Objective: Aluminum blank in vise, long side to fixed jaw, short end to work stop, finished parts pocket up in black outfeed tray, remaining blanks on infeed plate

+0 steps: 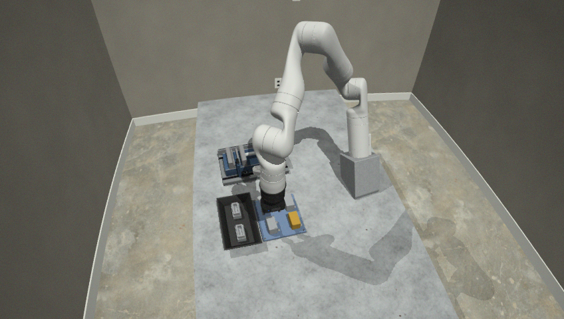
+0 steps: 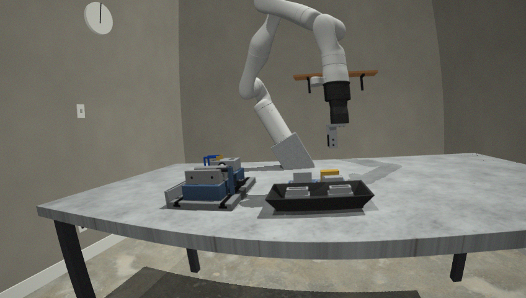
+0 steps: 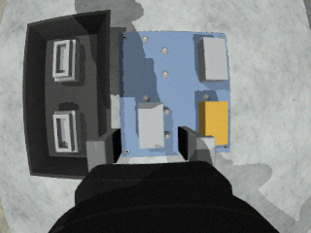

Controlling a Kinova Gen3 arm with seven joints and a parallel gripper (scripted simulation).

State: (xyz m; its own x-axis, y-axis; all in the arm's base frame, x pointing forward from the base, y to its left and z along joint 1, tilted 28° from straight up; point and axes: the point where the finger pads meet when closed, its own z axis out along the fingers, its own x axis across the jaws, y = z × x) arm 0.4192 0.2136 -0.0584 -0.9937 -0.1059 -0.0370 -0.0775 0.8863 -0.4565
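The yellow brass blank is 120 mm below my hand, 90 mm behind it and 10 mm to the right of it. Also, from my hand: vise 350 mm to the right, 110 mm below, 30 mm ahead.
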